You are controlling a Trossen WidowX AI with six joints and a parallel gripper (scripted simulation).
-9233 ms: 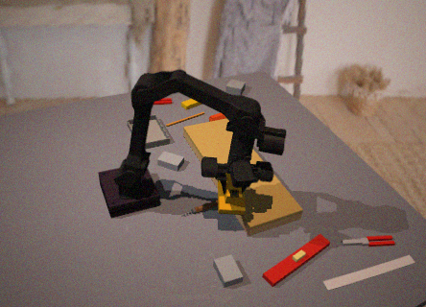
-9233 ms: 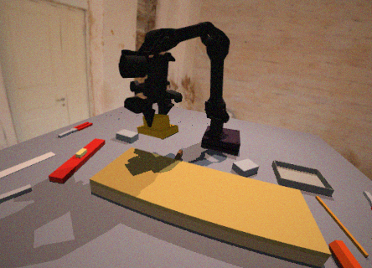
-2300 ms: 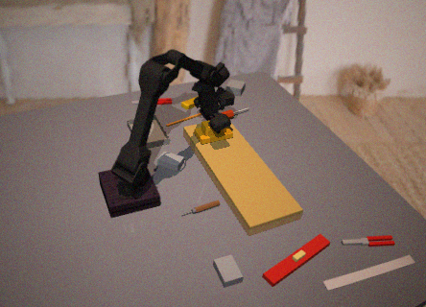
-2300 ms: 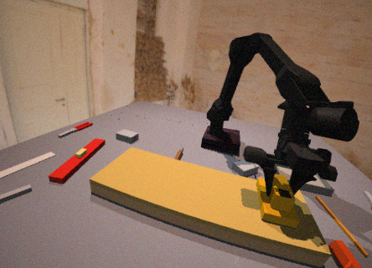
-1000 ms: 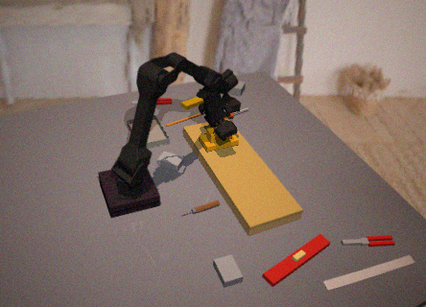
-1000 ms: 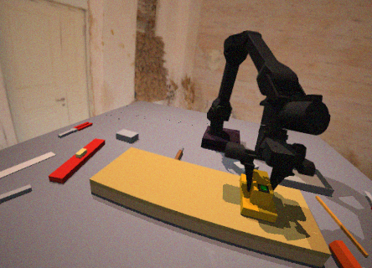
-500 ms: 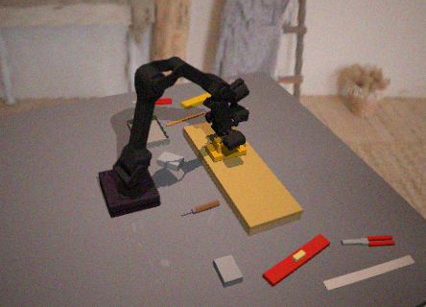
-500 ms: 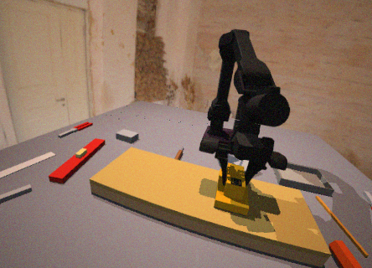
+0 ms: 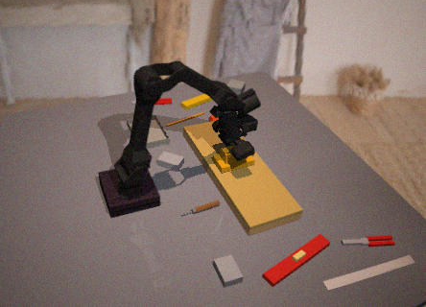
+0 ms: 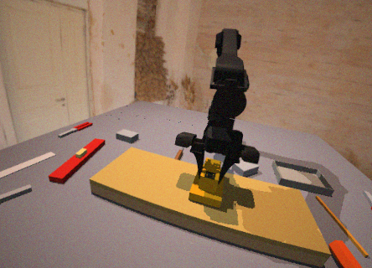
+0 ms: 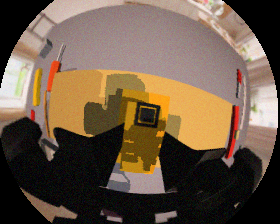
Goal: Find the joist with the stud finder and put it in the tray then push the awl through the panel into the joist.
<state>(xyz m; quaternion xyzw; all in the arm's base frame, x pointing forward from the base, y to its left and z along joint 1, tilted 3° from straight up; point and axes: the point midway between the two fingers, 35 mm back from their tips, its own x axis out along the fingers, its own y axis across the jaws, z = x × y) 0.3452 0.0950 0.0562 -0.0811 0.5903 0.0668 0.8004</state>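
My gripper tip is 270 mm past the grey tray, 250 mm to the right of it and 50 mm above it. The rest, counted from my gripper tip: yellow stud finder 10 mm ahead, 20 mm above; then pencil 110 mm behind, 330 mm to the left, 60 mm below; then awl 160 mm behind, 160 mm to the right, 60 mm below.
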